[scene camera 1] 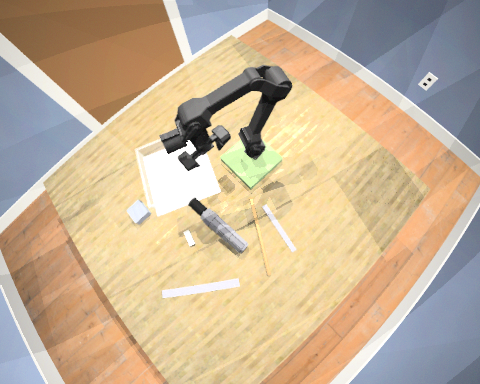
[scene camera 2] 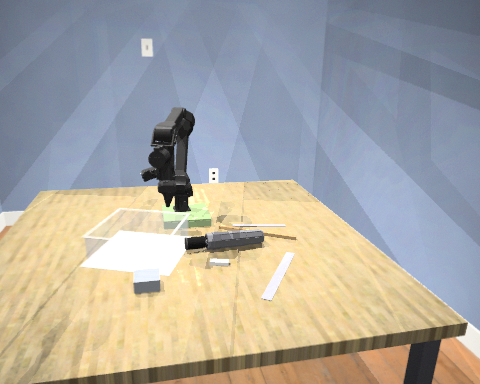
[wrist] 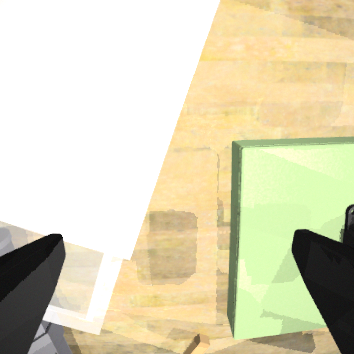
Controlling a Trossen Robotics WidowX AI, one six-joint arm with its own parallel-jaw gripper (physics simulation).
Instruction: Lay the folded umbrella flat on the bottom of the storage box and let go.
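Seen in the pictures: gripper, between the fingertips: (scene camera 1: pixel 209 157) (scene camera 2: pixel 167 202) (wrist: pixel 179 243); arm's base, origin of its link: (scene camera 1: pixel 254 150) (scene camera 2: pixel 181 209).
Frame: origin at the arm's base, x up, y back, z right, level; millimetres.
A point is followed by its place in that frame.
The folded umbrella (scene camera 1: pixel 224 232) {x 20, y -331, z -129 mm} (scene camera 2: pixel 235 240) {x 0, y -353, z -114 mm}, grey with a black handle, lies on the table outside the storage box. Its handle end is close to the box's side; whether they touch is unclear. Part of the grey umbrella (wrist: pixel 52 341) {x 6, y -297, z -53 mm} shows at the lower left in the wrist view. The storage box (scene camera 1: pixel 180 185) {x -29, y -306, z 150 mm} (scene camera 2: pixel 135 252) {x 26, y -398, z 222 mm} (wrist: pixel 90 125) {x -29, y -219, z 123 mm} has clear walls and a bare white bottom. My gripper (scene camera 1: pixel 204 149) (wrist: pixel 179 243) {x 91, y -163, z 82 mm} is open and empty, above the area between the box and the green block. In scene camera 2 its fingers are small and partly hidden.
A green block (scene camera 1: pixel 252 172) {x 0, y -81, z -56 mm} (scene camera 2: pixel 200 220) {x -6, y -130, z -47 mm} (wrist: pixel 280 190) {x 0, y -87, z 55 mm} is by the arm's base. A grey-blue block (scene camera 1: pixel 138 212) {x 3, y -501, z 193 mm} (scene camera 2: pixel 146 281) {x 1, y -535, z 207 mm} stands near the box. A small white piece (scene camera 1: pixel 189 238) {x -21, y -438, z -33 mm} (scene camera 2: pixel 220 262) {x -23, y -448, z -32 mm}, a wooden stick (scene camera 1: pixel 260 239) {x -21, y -264, z -244 mm} and two white strips lie around the umbrella.
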